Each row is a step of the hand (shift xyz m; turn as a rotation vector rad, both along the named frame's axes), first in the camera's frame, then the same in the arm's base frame.
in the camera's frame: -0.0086 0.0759 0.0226 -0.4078 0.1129 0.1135
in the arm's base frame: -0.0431 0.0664 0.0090 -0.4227 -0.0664 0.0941
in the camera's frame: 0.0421 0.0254 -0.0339 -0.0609 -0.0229 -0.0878
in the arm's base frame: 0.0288 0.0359 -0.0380 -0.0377 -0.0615 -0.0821
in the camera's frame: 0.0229 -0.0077 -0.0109 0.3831 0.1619 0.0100
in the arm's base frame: 0.0247 0.0018 -0.0095 0.2694 0.3163 -0.0204
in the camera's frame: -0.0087 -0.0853 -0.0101 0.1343 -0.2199 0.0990
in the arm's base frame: 0.0309 -0.0805 0.0050 0.2102 -0.1171 0.1352
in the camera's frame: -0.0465 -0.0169 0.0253 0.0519 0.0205 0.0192
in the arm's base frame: -0.0359 -0.0318 0.0281 0.0358 0.0444 0.0151
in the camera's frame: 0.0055 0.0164 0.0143 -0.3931 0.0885 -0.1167
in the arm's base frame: -0.0034 0.0192 0.0112 -0.3816 -0.1177 -0.1283
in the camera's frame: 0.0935 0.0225 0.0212 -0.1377 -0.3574 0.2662
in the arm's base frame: 0.0719 0.0652 0.0165 0.0160 -0.3339 0.3253
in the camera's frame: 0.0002 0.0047 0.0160 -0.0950 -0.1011 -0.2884
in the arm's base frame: -0.0031 0.0068 0.0149 -0.0185 -0.1773 -0.2658
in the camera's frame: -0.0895 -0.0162 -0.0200 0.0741 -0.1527 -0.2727
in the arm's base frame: -0.0712 -0.0577 -0.0164 0.1542 -0.1440 -0.2422
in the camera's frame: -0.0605 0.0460 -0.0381 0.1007 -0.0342 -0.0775
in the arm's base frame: -0.0716 0.0071 -0.0452 0.1109 0.0030 -0.0708
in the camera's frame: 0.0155 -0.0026 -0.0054 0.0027 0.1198 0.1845
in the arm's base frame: 0.0154 0.0038 -0.0049 -0.0645 0.1357 0.1607
